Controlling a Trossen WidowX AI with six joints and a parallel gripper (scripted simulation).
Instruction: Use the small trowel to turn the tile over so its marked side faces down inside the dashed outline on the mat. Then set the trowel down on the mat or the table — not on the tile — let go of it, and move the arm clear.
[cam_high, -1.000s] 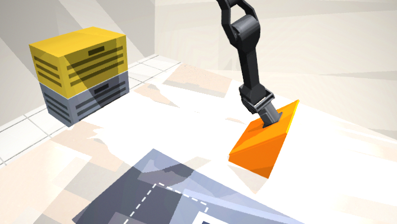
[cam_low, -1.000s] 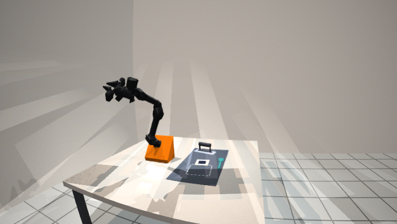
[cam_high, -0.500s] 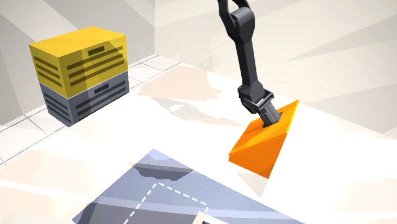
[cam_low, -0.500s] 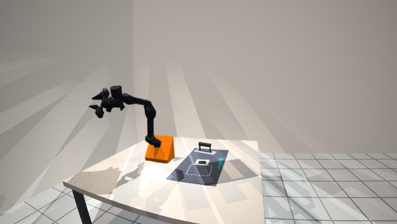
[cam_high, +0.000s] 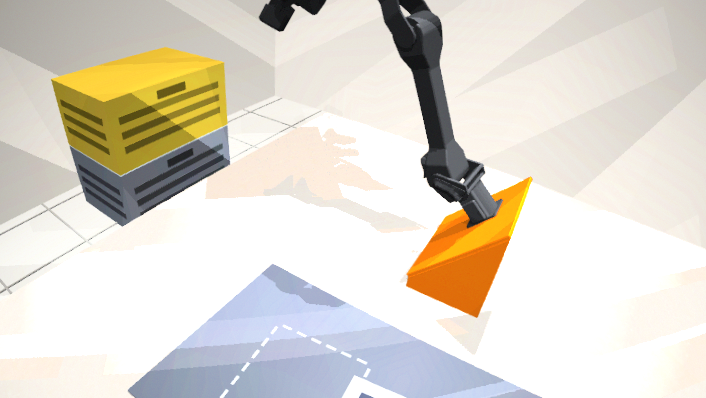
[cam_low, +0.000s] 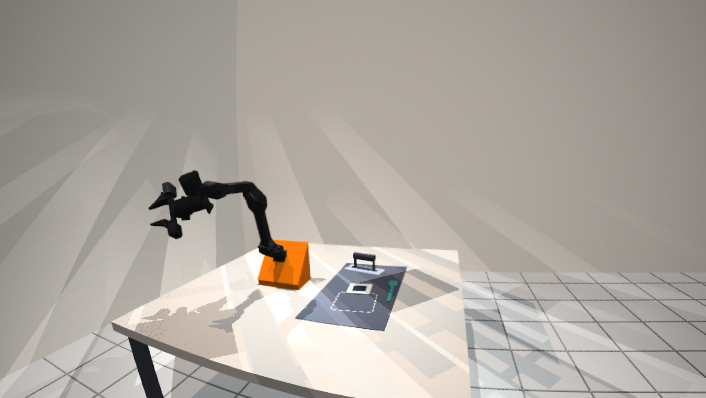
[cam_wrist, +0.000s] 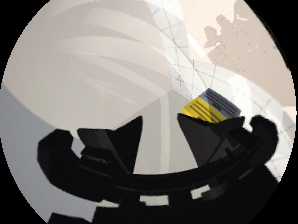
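Now: gripper tip 710 mm short of the teal trowel, 590 mm to the right of it and 420 mm above it. From my gripper tip the other things lie so: white tile (570 mm ahead, 560 mm to the left, 420 mm below); grey mat (570 mm ahead, 570 mm to the left, 440 mm below).
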